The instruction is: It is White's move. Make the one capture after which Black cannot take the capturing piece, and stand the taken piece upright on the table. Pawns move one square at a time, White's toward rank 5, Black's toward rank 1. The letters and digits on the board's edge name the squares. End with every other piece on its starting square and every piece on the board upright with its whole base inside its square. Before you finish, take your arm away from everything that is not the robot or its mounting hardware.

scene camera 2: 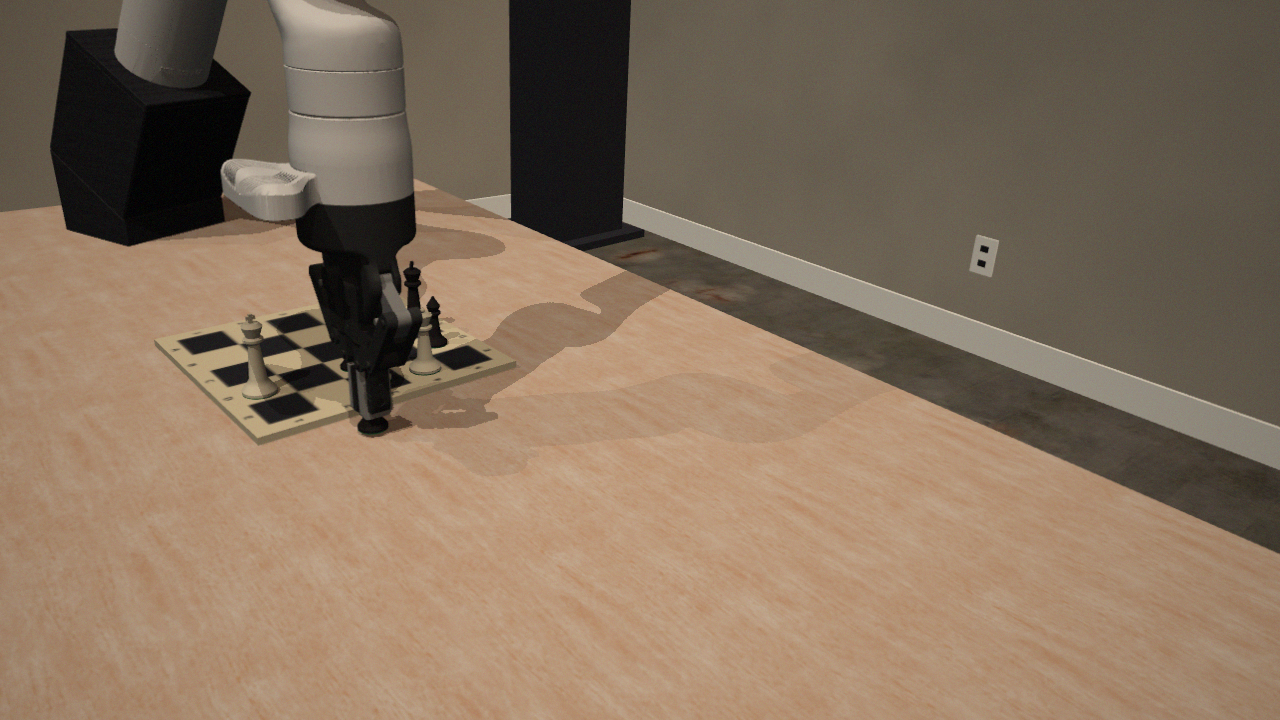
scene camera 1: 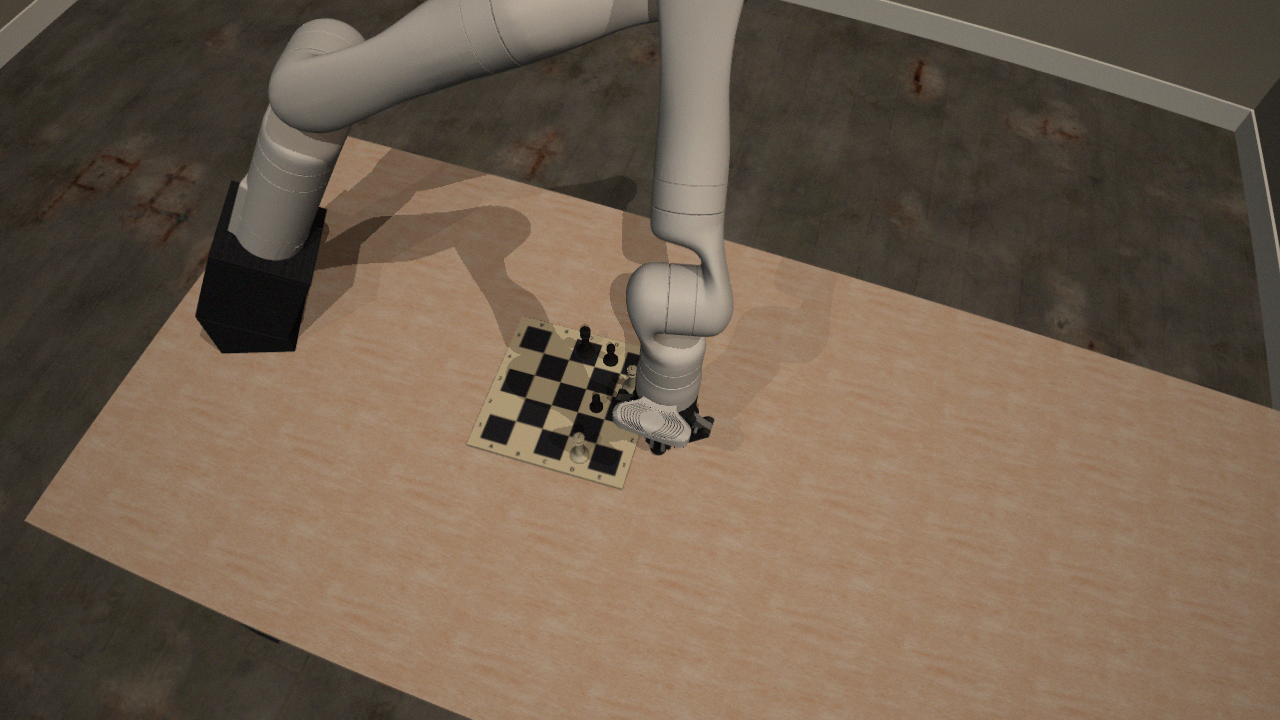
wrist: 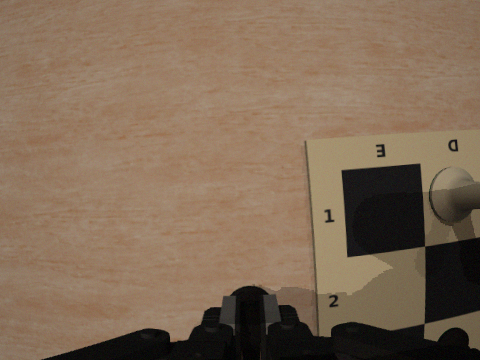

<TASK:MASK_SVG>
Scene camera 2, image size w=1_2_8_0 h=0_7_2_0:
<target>my gripper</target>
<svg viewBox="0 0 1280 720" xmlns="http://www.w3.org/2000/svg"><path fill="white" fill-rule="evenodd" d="M414 192L403 199L380 204L353 206L315 204L308 209L303 217L295 219L299 241L305 247L322 253L323 263L310 265L309 276L330 340L334 345L340 344L342 358L344 361L349 361L347 369L350 405L366 420L372 420L391 413L392 397L389 368L406 364L423 322L419 307L406 309L400 297L402 281L396 259L398 251L403 246L409 244L416 235Z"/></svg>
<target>white queen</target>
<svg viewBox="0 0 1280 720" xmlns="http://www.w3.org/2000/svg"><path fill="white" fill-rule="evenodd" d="M421 308L423 322L418 332L417 357L409 365L409 370L416 375L432 375L441 370L441 363L433 357L429 331L432 329L432 325L429 323L432 313Z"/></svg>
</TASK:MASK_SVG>
